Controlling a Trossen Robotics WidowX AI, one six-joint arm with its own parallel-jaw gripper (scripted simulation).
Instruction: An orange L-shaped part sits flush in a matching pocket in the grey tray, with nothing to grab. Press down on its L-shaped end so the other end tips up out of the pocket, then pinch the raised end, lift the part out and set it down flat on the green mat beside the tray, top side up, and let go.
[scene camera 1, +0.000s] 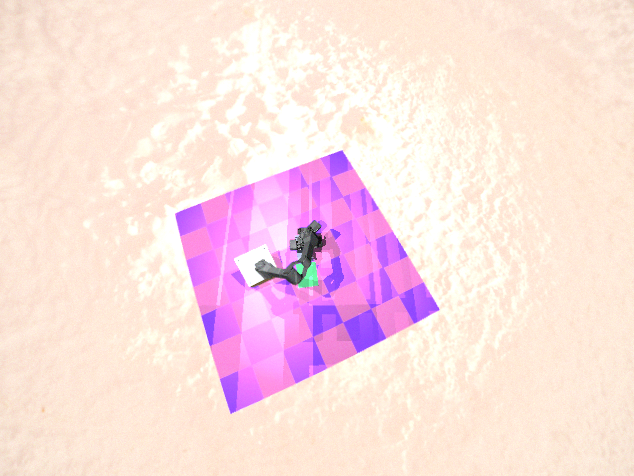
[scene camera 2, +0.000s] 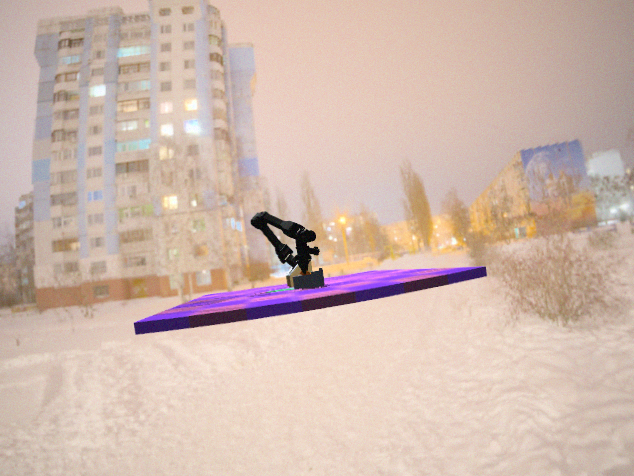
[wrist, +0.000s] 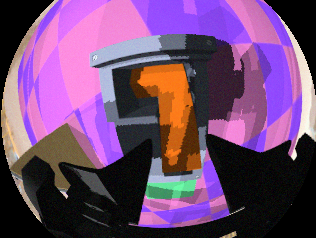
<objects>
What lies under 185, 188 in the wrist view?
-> A green mat.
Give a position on an orange L-shaped part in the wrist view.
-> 179, 137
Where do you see my gripper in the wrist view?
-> At 179, 141
</objects>
